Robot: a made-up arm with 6 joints. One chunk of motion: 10 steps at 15 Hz.
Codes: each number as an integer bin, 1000 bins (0 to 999) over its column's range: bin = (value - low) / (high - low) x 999, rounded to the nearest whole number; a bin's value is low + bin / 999 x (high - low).
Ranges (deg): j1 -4..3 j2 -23..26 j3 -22..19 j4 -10..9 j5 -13..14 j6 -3..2
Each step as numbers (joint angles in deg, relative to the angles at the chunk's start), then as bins.
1 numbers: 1.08 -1.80 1.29 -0.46 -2.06 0.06
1 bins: 725 432 567 502 405 611
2 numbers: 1.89 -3.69 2.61 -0.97 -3.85 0.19
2 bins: 841 394 600 475 339 637
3 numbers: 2.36 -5.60 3.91 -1.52 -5.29 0.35
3 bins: 908 355 631 446 285 669
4 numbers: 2.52 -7.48 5.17 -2.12 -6.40 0.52
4 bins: 930 316 662 414 244 703
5 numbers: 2.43 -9.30 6.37 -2.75 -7.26 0.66
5 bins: 918 279 691 381 212 731
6 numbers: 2.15 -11.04 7.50 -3.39 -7.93 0.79
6 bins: 878 244 719 348 188 757
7 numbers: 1.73 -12.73 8.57 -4.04 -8.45 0.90
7 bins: 818 209 745 313 168 779
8 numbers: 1.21 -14.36 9.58 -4.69 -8.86 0.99
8 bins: 744 176 769 279 153 797
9 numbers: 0.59 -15.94 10.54 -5.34 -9.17 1.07
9 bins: 655 144 793 245 142 813
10 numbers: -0.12 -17.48 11.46 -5.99 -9.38 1.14
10 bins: 554 113 815 211 134 827
